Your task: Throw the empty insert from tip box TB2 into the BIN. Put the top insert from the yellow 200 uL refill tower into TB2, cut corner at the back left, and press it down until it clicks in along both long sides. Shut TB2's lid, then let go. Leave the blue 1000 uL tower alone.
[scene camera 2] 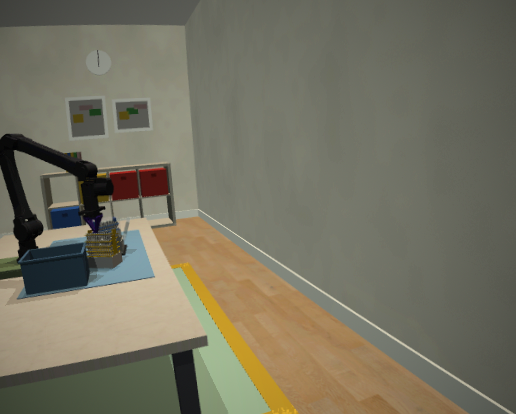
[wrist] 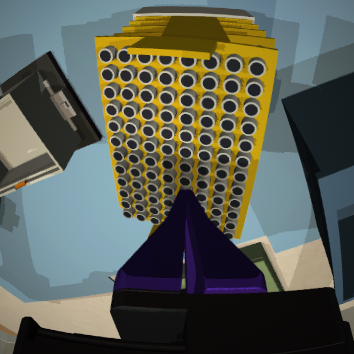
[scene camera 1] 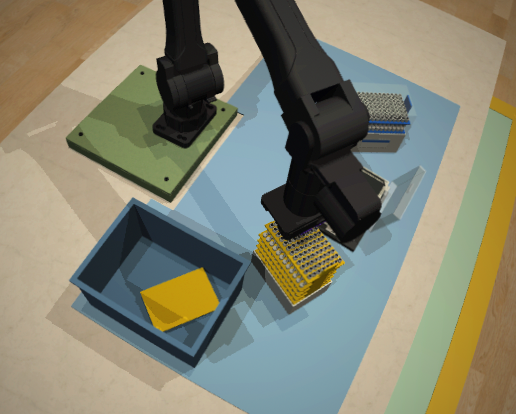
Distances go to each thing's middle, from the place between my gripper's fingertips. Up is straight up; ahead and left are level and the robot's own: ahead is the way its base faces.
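Clear lid (scene camera 1: 395, 200): my gripper is 130 mm short of it, 170 mm to the right of it and 30 mm above it. Counted from my hand, the blue bin (scene camera 1: 142, 248) is 140 mm behind, 160 mm to the right and 70 mm below; the empty yellow insert (scene camera 1: 187, 297) is 120 mm behind, 150 mm to the right and 120 mm below.
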